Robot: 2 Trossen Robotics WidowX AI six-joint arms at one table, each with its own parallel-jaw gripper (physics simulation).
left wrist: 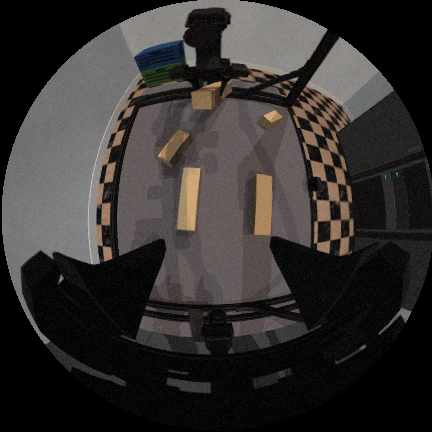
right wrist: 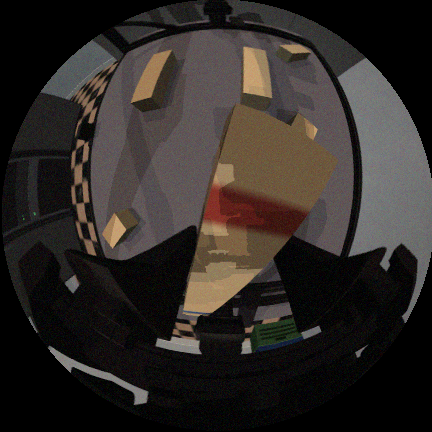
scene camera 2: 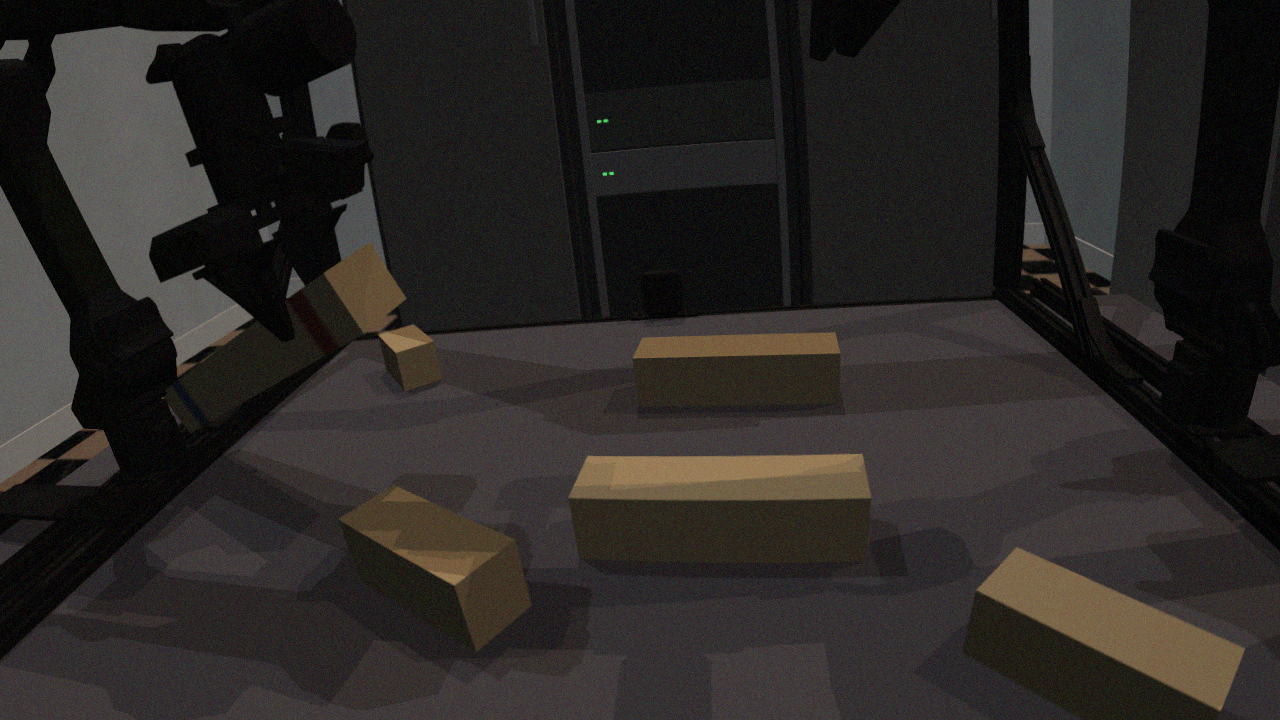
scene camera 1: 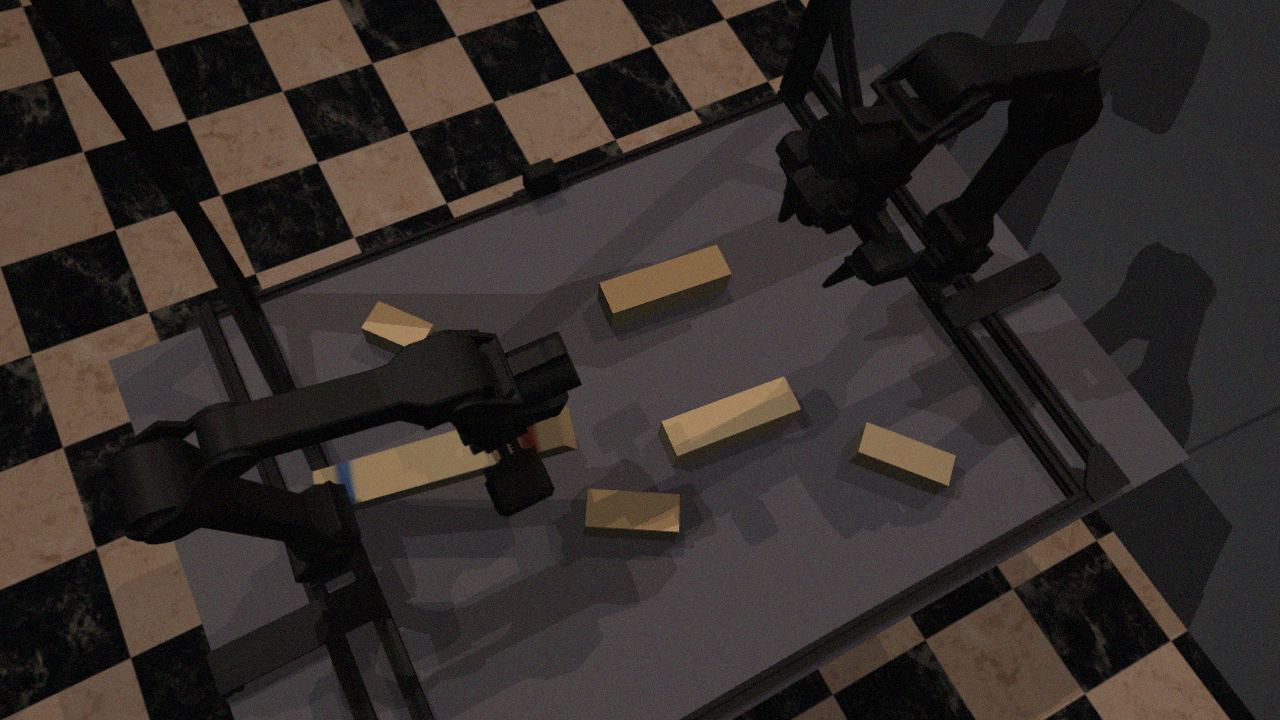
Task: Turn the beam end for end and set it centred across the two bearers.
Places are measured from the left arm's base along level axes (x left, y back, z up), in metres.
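Pixels of known places: left gripper, fingertip midpoint: [left wrist: 218, 243] [scene camera 2: 829, 57] [scene camera 1: 803, 253]; right gripper, fingertip midpoint: [right wrist: 232, 231] [scene camera 2: 310, 324] [scene camera 1: 507, 443]; left arm's base, link origin: [left wrist: 216, 315] [scene camera 2: 1203, 416] [scene camera 1: 936, 267]; right arm's base, link origin: [scene camera 2: 154, 465] [scene camera 1: 327, 552].
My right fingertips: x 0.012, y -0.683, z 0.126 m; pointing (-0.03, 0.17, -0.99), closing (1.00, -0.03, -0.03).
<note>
Ahead of a thing's pixels: the offset from my right fingertips to its top centre.
The long pale beam [scene camera 1: 402, 465] [scene camera 2: 259, 358] [left wrist: 202, 98] [right wrist: 280, 150] has a red band near one end and a blue band near the other. My right gripper [right wrist: 232, 231] is shut on it near the red band and holds it raised. In scene camera 2 it tilts, red end higher, blue end low at the left. In the right wrist view it sits askew between the fingers. Two roughly parallel bearers, one {dx -0.153, dy +0.305, dz -0.098 m} [scene camera 1: 664, 279] [scene camera 2: 738, 380] [left wrist: 263, 205] and the other {dx +0.061, dy +0.286, dz -0.098 m} [scene camera 1: 729, 419] [scene camera 2: 720, 528] [left wrist: 189, 200], lie apart with bare tops. My left gripper [scene camera 1: 805, 248] [left wrist: 218, 243] is open and empty, high beyond their right ends.
Loose blocks lie around: one {dx +0.115, dy +0.111, dz -0.095 m} [scene camera 1: 632, 510] [scene camera 2: 434, 555] below the bearers, one {dx +0.207, dy +0.466, dz -0.101 m} [scene camera 1: 905, 454] [scene camera 2: 1105, 626] at the right, and a small one {dx -0.242, dy -0.048, dz -0.101 m} [scene camera 1: 396, 324] [scene camera 2: 409, 358] at the left, near the right arm. A blue and green crate [left wrist: 160, 62] stands beyond the table.
</note>
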